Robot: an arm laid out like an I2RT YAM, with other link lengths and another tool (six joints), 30 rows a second.
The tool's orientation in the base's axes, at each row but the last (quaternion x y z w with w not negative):
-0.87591, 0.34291, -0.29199, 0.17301
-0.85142, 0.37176, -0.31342, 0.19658
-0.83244, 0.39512, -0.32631, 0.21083
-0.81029, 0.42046, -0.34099, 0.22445
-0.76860, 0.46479, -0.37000, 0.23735
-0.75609, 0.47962, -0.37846, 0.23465
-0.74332, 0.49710, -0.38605, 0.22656
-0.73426, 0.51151, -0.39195, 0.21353
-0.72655, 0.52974, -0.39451, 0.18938
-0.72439, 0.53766, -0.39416, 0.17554
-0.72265, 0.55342, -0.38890, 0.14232
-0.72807, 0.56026, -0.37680, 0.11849
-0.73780, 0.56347, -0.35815, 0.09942
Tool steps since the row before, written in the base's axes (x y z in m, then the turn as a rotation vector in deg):
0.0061, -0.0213, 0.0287, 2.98, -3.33, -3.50
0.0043, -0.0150, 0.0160, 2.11, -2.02, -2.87
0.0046, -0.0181, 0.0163, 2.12, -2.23, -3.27
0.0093, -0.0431, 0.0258, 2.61, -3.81, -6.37
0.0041, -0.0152, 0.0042, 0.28, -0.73, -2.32
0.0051, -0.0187, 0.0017, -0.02, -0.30, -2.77
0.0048, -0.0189, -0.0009, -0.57, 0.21, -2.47
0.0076, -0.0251, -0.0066, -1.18, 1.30, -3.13
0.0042, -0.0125, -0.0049, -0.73, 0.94, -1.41
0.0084, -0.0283, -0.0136, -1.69, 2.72, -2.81
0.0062, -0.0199, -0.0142, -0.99, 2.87, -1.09
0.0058, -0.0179, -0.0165, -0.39, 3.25, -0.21
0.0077, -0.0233, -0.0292, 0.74, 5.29, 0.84
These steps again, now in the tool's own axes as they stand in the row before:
0.0298, -0.0025, -0.0204, 2.73, 2.62, 4.23
0.0198, -0.0016, -0.0102, 1.53, 1.86, 3.31
0.0227, -0.0015, -0.0098, 1.55, 2.22, 3.58
0.0492, 0.0018, -0.0136, 1.94, 4.84, 5.89
0.0162, 0.0017, 0.0003, -0.08, 1.83, 1.63
0.0188, 0.0040, 0.0032, -0.70, 2.13, 1.66
0.0180, 0.0056, 0.0053, -1.17, 2.02, 1.01
0.0220, 0.0100, 0.0122, -2.51, 2.42, 0.83
0.0102, 0.0054, 0.0081, -1.48, 1.09, 0.17
0.0217, 0.0140, 0.0197, -3.76, 2.01, 0.02
0.0129, 0.0117, 0.0183, -3.14, 0.38, -0.64
0.0099, 0.0118, 0.0198, -3.06, -0.71, -0.93
0.0097, 0.0183, 0.0320, -4.35, -2.85, -1.49

